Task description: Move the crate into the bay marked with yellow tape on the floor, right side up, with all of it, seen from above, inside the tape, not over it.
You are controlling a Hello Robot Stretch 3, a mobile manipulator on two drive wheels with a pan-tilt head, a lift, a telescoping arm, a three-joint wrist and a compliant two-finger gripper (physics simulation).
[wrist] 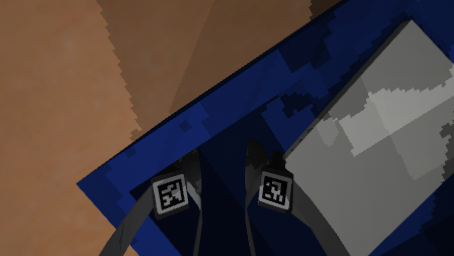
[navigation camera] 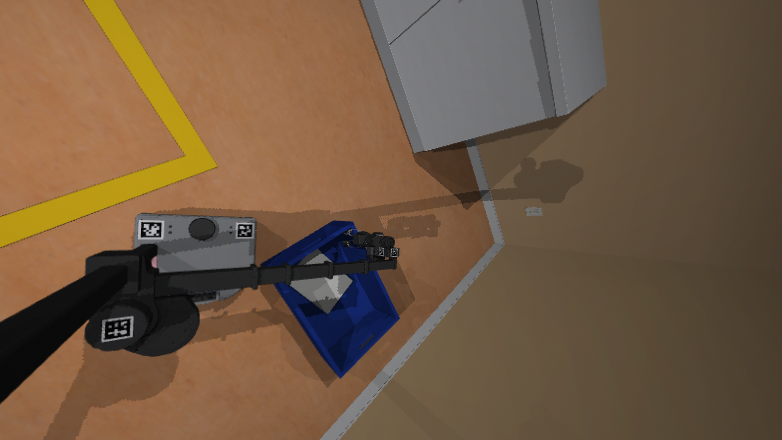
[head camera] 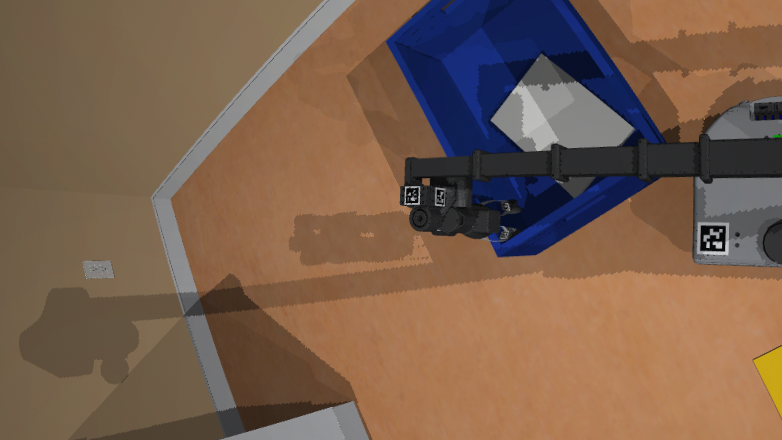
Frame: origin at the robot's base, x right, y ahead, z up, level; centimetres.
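Seen in the pictures: gripper, between the fingertips: (wrist: 222,157) (navigation camera: 343,237) (head camera: 516,220); robot's base, origin of its link: (navigation camera: 202,227) (head camera: 780,240).
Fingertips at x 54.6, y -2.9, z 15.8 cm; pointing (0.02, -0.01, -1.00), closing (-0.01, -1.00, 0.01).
Observation:
Pixels of each thing's top centre, then the offset from my fingertips to it. "spot": a spot on its surface instead.
- blue crate, centre of its top: (head camera: 507,85) (navigation camera: 346,299) dy -28.2, dx -0.4, dz +6.2 cm
- grey-white slab, centre of its top: (wrist: 381,155) (head camera: 558,123) (navigation camera: 321,281) dy -23.2, dx -5.1, dz -12.4 cm
- yellow tape, a spot on its surface: (head camera: 771,369) (navigation camera: 206,161) spot: dy +29.6, dx -54.3, dz -15.8 cm
The blue crate (head camera: 464,76) (navigation camera: 377,311) (wrist: 225,110) stands right side up on the floor, turned at an angle, with a grey-white slab (head camera: 563,109) (navigation camera: 322,290) (wrist: 380,140) in it. It is outside the yellow tape (head camera: 771,369) (navigation camera: 202,158); a corner of the bay shows in the navigation view. My gripper (head camera: 508,220) (navigation camera: 346,238) (wrist: 222,157) is partly open, with nothing seen between its fingers. Its fingertips are over or inside the crate's corner, beside the slab; their height and any touch on the wall cannot be told. The arm hides part of the crate.
My base (head camera: 732,202) (navigation camera: 191,254) stands close beside the crate, on the side nearer the tape. A white baseboard (head camera: 257,82) (navigation camera: 421,339) runs along the walls beyond the crate. A grey cabinet (head camera: 306,424) (navigation camera: 464,82) stands near the room's corner.

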